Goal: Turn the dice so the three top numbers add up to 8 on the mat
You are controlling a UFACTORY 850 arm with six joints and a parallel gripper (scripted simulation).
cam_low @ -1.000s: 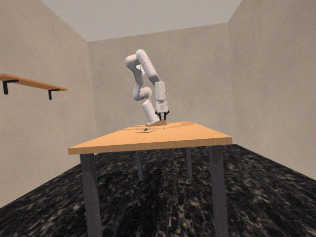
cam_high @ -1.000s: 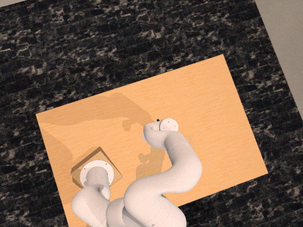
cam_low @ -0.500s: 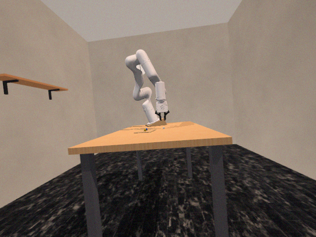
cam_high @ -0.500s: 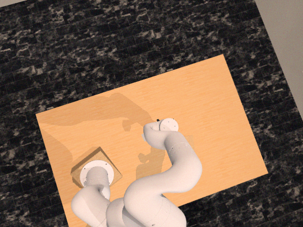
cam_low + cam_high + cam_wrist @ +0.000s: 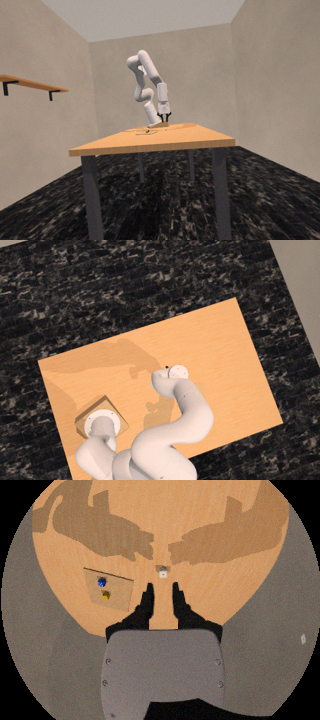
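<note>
My hand is 10 mm short of the white die and 90 mm above it. Round my hand: tan mat: 120 mm ahead, 130 mm to the right, 90 mm below; then blue die: 70 mm ahead, 140 mm to the right, 80 mm below; then yellow die: 120 mm ahead, 130 mm to the right, 80 mm below.
</note>
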